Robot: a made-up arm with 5 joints.
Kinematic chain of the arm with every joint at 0, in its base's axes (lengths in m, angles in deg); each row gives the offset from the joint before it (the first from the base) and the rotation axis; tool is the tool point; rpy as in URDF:
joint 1: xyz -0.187 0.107 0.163 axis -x
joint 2: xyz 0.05 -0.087 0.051 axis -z
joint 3: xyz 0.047 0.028 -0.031 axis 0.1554 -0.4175 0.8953
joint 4: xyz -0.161 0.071 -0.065 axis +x
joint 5: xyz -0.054 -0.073 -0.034 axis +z
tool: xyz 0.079 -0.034 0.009 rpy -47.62 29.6 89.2
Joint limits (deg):
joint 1: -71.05..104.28
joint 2: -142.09..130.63
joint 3: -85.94..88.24
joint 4: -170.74..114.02
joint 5: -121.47..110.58
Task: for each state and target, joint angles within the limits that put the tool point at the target. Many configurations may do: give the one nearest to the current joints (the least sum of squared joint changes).
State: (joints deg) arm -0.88 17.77 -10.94 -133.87 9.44
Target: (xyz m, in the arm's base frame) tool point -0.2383 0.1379 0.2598
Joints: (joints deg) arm -19.11 -3.63 -4.50 -120.75 -16.78
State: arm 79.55 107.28 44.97 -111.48 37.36
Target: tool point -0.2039 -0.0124 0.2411
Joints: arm 86.25 94.07 88.24 -107.44 69.29
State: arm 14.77 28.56 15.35 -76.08 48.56
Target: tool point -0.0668 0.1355 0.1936
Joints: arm 8.58 58.74 -21.06 -93.48 29.34
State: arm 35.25 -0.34 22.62 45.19 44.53
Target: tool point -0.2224 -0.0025 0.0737
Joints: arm 23.81 -17.51 25.45 56.25 35.11
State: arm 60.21 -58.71 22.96 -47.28 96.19
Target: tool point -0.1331 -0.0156 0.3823
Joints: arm 90.16 -84.71 37.03 -52.10 107.42
